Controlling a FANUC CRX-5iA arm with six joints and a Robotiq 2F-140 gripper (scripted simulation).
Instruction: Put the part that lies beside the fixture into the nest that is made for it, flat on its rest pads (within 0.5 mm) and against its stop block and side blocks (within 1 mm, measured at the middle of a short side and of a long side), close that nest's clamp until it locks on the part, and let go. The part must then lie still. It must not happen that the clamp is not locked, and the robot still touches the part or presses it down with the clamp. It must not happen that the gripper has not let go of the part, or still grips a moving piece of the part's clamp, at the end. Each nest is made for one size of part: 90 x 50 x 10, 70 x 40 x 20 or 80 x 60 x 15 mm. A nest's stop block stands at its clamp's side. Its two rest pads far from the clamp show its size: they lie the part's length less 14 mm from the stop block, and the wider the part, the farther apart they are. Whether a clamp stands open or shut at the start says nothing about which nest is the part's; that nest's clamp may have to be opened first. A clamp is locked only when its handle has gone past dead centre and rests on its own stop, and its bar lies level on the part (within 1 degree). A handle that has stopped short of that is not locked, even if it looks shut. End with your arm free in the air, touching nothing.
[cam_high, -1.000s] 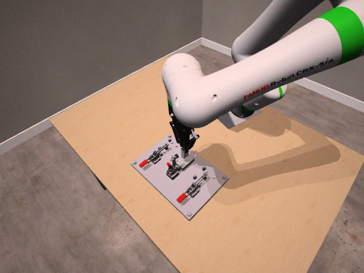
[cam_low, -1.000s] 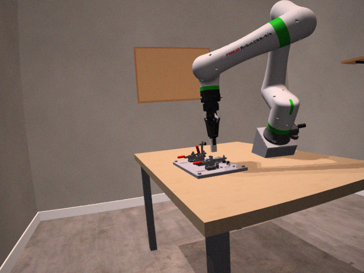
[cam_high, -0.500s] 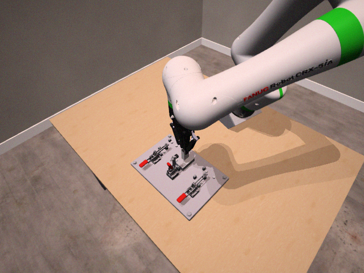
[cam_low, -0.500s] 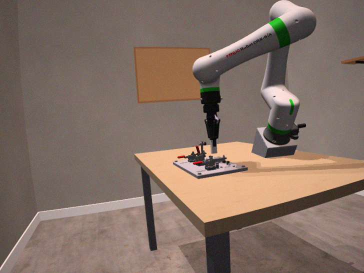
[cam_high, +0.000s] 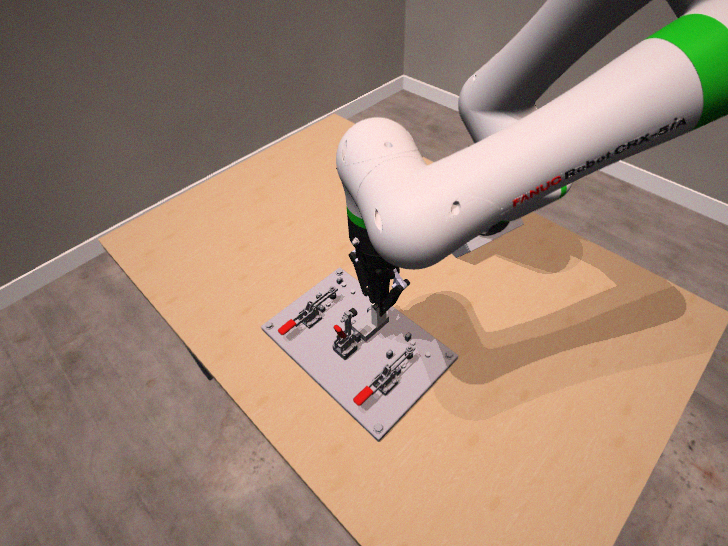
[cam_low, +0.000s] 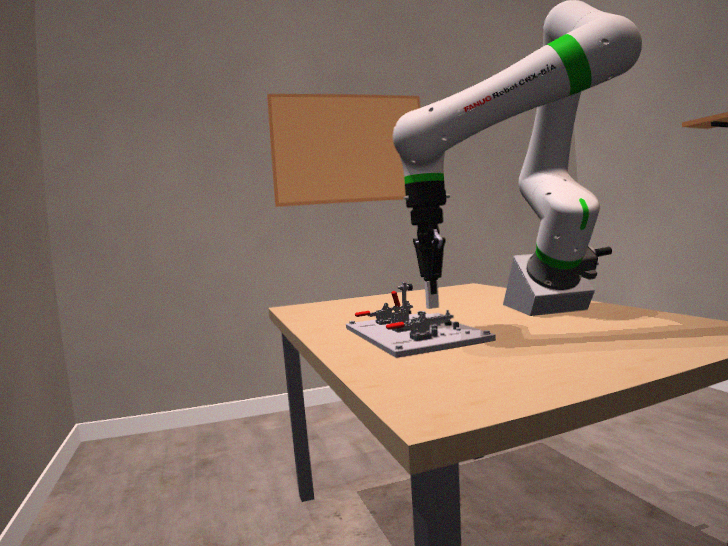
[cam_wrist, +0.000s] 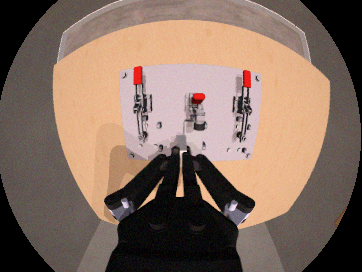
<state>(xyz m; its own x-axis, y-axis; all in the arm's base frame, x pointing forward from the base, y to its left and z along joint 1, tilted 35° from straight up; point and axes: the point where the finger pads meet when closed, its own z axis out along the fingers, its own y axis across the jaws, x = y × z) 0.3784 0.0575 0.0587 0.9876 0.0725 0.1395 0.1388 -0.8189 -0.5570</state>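
Now: hand 6 cm above the grey part and 2 cm to the left of it. Round my hand: grey fixture plate: 9 cm below, 5 cm ahead, 2 cm to the right; then clamp: 9 cm to the left, 6 cm ahead, 5 cm below.
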